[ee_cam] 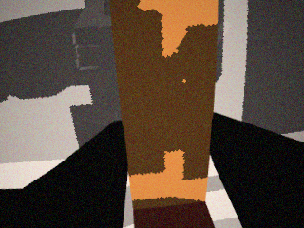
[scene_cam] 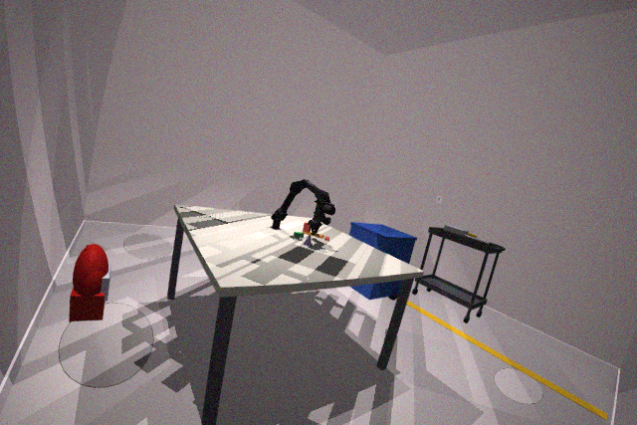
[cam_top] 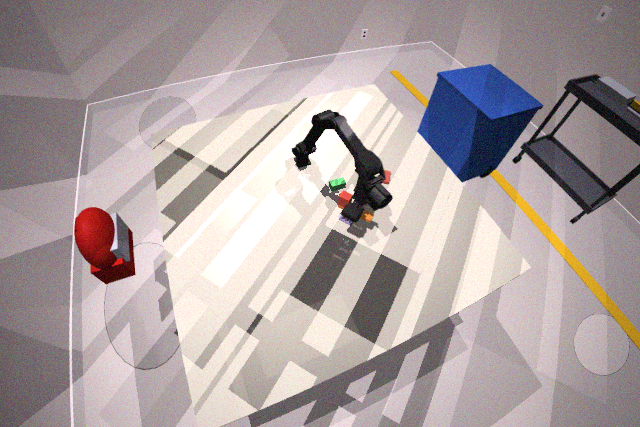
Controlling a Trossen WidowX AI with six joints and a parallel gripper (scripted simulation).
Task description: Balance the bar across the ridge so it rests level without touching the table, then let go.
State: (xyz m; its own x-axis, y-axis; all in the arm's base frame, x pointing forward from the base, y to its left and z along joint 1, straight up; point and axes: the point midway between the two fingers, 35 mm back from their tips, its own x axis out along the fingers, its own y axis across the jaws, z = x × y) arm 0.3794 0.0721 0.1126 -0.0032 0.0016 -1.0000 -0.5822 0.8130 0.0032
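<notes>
My gripper tip is now 30 mm past the orange bar, 20 mm to the left of it and 20 mm below it. The rest, counted from my gripper tip: red block 240 mm to the left, 150 mm behind, 70 mm below; green block 190 mm behind, 60 mm below, 10 mm to the left.
</notes>
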